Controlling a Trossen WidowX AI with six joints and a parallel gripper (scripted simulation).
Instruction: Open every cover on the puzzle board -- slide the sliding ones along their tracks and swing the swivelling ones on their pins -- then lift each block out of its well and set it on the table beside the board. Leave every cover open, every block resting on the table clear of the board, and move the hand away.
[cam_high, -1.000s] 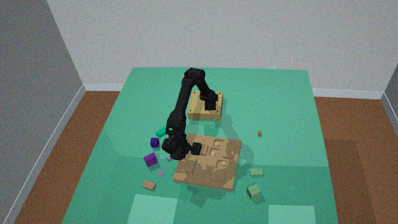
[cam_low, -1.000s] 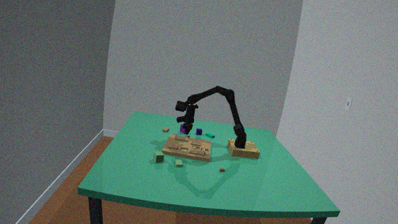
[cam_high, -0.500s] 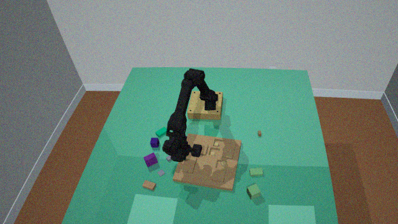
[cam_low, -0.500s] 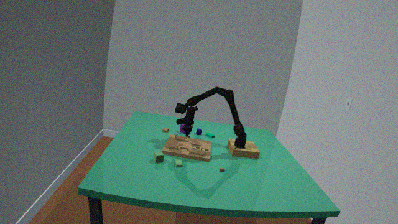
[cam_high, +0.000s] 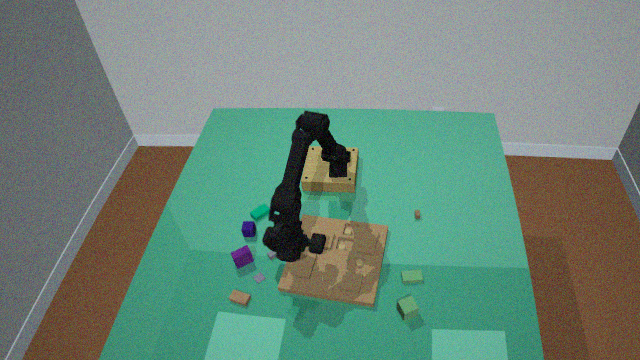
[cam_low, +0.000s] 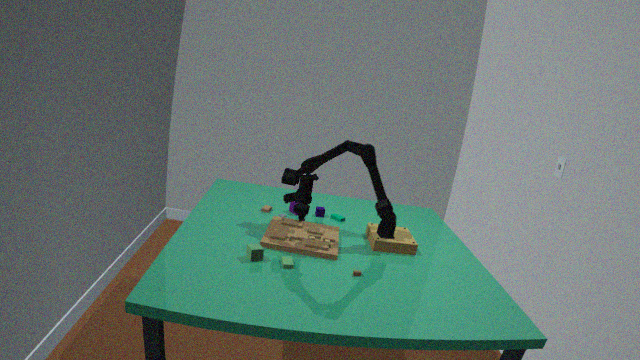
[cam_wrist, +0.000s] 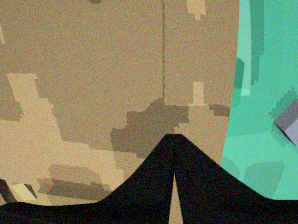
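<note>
The tan puzzle board lies 1 cm ahead of my gripper tip, 12 cm to the left of it and 1 cm below it. The rest, counted from my gripper tip: teal block (20 cm behind, 15 cm to the right, 2 cm below); orange block (14 cm ahead, 17 cm to the right, 2 cm below); purple cube (12 cm behind, 18 cm to the right, 1 cm below).
</note>
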